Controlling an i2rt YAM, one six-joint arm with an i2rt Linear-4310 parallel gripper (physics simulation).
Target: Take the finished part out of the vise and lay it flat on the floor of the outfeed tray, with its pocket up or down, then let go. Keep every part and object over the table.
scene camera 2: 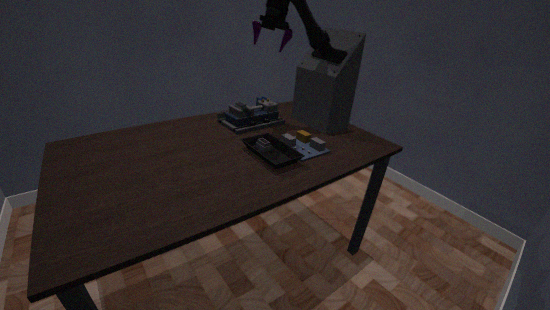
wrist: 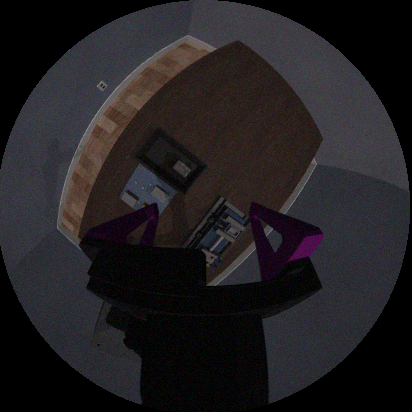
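Seen in the pictures: gripper, between the fingertips: (scene camera 2: 267, 48) (wrist: 203, 207); arm's base, origin of its link: (scene camera 2: 328, 54) (wrist: 136, 326).
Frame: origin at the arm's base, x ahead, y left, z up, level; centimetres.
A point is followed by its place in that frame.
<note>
My gripper (scene camera 2: 268, 47) {x 43.5, y 14.1, z 3.3 cm} (wrist: 203, 207) {x 43.5, y 14.1, z 3.3 cm}, with purple fingers, is open and empty, high above the table. The blue and grey vise (scene camera 2: 245, 119) {x 40.5, y -7.1, z -32.0 cm} (wrist: 207, 241) {x 29.3, y -11.7, z -31.1 cm} stands near the table's back edge, low between the fingers in the wrist view. A small grey part (scene camera 2: 242, 106) {x 40.7, y -10.5, z -26.5 cm} (wrist: 233, 229) {x 41.1, y -13.3, z -27.1 cm} appears to sit at its jaws; the dim light blurs its outline. The black outfeed tray (scene camera 2: 282, 156) {x 40.1, y 25.6, z -35.9 cm} (wrist: 162, 150) {x 43.6, y 26.5, z -35.9 cm} lies in front of the vise. Another grey part (scene camera 2: 263, 143) {x 44.7, y 18.2, z -32.7 cm} (wrist: 181, 168) {x 43.6, y 16.5, z -33.8 cm}, its pocket up in the scene view, lies in the tray at one end.
A light blue plate (scene camera 2: 314, 153) {x 25.8, y 28.0, z -36.3 cm} (wrist: 144, 175) {x 31.8, y 25.4, z -36.3 cm} beside the tray holds two grey blocks (scene camera 2: 318, 144) {x 22.9, y 26.5, z -33.4 cm} (wrist: 130, 198) {x 22.2, y 23.7, z -32.7 cm} and a yellow block (scene camera 2: 303, 136) {x 23.9, y 17.3, z -33.4 cm}. The arm's tall grey pedestal (scene camera 2: 315, 95) {x 6.8, y 2.0, z -20.1 cm} stands behind them. Blue and yellow details rise at the vise's pedestal end.
</note>
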